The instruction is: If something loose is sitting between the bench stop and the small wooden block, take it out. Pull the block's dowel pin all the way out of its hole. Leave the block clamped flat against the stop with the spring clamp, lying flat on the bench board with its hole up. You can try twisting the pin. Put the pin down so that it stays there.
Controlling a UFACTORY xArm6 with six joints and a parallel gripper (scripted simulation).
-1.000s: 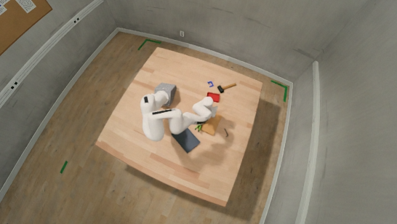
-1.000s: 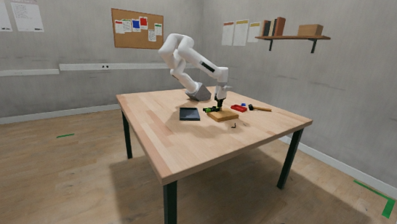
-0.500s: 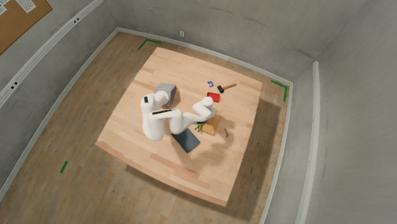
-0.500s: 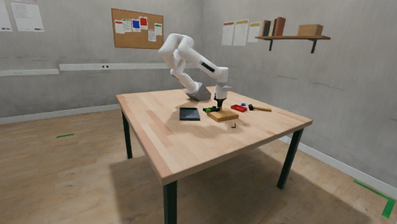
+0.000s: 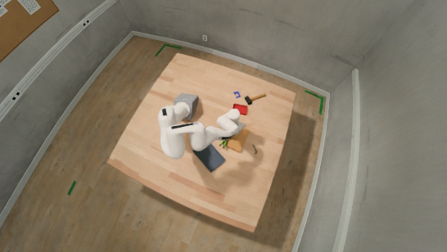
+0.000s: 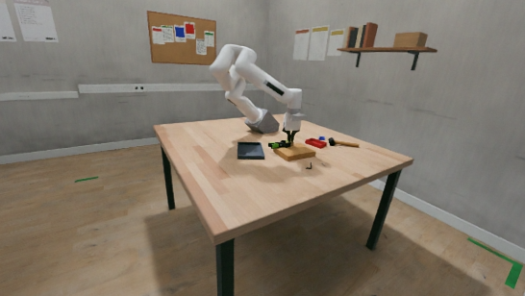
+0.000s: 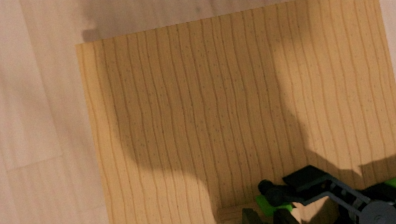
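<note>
Right now my hand is 2 cm above the dowel pin. From my hand the other things lie so: thin wooden stick 9 cm behind, 4 cm to the left, 7 cm below; then red tray 2 cm ahead, 23 cm to the left, 7 cm below; then wooden block 4 cm below.
</note>
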